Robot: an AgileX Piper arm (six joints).
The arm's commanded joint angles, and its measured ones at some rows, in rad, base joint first. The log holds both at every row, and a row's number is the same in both.
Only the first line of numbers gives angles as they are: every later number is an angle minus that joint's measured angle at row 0.
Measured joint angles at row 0:
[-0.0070, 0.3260, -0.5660, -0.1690, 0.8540, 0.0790]
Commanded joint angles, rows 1 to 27:
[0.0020, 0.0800, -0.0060, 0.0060, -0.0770, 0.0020]
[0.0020, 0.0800, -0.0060, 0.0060, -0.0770, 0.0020]
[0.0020, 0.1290, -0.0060, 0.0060, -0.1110, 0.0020]
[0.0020, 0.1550, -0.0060, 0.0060, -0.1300, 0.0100]
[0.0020, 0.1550, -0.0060, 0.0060, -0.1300, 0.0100]
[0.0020, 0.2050, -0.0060, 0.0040, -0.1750, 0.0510]
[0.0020, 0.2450, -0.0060, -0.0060, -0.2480, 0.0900]
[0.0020, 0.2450, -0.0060, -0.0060, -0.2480, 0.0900]
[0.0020, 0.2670, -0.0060, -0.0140, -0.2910, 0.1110]
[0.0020, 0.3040, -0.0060, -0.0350, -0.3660, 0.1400]
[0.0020, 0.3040, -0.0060, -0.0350, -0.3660, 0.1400]
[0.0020, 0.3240, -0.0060, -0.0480, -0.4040, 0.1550]
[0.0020, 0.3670, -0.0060, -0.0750, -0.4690, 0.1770]
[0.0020, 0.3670, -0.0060, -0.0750, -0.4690, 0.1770]
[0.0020, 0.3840, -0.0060, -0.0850, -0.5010, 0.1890]
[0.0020, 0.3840, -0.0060, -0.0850, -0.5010, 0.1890]
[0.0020, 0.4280, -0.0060, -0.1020, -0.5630, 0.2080]
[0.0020, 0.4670, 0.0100, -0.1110, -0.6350, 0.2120]
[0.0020, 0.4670, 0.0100, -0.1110, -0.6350, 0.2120]
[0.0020, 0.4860, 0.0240, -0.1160, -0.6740, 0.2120]
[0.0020, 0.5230, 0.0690, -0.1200, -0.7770, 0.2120]
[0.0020, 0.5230, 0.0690, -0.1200, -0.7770, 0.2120]
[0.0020, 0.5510, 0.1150, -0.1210, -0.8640, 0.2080]
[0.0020, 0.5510, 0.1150, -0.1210, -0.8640, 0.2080]
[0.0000, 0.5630, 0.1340, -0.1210, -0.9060, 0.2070]
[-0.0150, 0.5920, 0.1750, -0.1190, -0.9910, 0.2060]
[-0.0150, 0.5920, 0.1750, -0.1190, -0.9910, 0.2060]
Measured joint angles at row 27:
[0.0000, 0.5640, 0.1310, -0.1090, -0.8540, 0.2080]
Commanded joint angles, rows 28 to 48:
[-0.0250, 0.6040, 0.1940, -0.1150, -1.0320, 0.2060]
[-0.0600, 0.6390, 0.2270, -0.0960, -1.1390, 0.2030]
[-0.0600, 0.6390, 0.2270, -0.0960, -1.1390, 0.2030]
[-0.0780, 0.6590, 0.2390, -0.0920, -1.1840, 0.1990]
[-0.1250, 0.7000, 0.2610, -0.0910, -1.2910, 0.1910]
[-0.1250, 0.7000, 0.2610, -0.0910, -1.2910, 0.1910]
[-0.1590, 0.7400, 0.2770, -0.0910, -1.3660, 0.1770]
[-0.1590, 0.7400, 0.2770, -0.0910, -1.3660, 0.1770]
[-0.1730, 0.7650, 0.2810, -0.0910, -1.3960, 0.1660]
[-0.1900, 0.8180, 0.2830, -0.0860, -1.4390, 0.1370]
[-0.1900, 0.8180, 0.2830, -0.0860, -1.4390, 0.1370]
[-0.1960, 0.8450, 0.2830, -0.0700, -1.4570, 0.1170]
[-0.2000, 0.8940, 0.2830, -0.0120, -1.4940, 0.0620]
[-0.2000, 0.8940, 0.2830, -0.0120, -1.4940, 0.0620]
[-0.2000, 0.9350, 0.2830, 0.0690, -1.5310, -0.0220]
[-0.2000, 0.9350, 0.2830, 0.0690, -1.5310, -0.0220]
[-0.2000, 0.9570, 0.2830, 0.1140, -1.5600, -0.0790]
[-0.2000, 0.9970, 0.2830, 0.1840, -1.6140, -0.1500]
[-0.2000, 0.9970, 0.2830, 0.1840, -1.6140, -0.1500]
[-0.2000, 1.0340, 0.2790, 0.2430, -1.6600, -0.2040]
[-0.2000, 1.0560, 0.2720, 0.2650, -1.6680, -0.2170]
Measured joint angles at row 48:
[-0.1930, 1.0120, 0.2810, 0.1810, -1.5980, -0.1370]
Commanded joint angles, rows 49 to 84:
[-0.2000, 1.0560, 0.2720, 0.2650, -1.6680, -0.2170]
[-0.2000, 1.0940, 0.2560, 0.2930, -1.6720, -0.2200]
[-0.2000, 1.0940, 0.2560, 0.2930, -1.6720, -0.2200]
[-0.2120, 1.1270, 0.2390, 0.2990, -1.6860, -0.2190]
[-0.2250, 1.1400, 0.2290, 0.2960, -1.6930, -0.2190]
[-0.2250, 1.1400, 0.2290, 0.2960, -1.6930, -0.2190]
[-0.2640, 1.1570, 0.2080, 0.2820, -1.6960, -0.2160]
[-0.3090, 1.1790, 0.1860, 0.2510, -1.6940, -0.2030]
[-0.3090, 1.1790, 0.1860, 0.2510, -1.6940, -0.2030]
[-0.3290, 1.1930, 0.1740, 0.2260, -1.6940, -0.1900]
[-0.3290, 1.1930, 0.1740, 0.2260, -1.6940, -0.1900]
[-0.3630, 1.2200, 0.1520, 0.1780, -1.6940, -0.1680]
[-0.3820, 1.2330, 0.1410, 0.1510, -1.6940, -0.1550]
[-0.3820, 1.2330, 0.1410, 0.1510, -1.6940, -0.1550]
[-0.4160, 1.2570, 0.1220, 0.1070, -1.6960, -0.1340]
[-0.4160, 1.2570, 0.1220, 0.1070, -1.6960, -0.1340]
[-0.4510, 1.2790, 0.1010, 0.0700, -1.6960, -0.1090]
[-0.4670, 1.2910, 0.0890, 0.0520, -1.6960, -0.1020]
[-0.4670, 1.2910, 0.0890, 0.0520, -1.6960, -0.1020]
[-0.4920, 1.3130, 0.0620, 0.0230, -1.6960, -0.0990]
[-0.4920, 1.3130, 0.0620, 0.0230, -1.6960, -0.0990]
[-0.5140, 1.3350, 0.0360, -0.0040, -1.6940, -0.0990]
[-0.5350, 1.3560, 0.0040, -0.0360, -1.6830, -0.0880]
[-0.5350, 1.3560, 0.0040, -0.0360, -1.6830, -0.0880]
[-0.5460, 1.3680, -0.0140, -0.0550, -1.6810, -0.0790]
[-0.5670, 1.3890, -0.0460, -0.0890, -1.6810, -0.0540]
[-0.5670, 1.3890, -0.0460, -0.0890, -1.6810, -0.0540]
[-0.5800, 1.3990, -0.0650, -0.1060, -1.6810, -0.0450]
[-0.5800, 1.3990, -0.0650, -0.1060, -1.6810, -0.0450]
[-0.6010, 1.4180, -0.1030, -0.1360, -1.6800, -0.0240]
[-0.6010, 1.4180, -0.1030, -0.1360, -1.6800, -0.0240]
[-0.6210, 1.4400, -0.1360, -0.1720, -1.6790, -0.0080]
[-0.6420, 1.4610, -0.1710, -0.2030, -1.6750, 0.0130]
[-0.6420, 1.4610, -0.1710, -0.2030, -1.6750, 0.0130]
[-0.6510, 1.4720, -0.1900, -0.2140, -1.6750, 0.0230]
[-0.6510, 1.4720, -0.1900, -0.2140, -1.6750, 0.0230]
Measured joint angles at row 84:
[-0.6240, 1.4490, -0.1440, -0.1670, -1.6730, -0.0060]
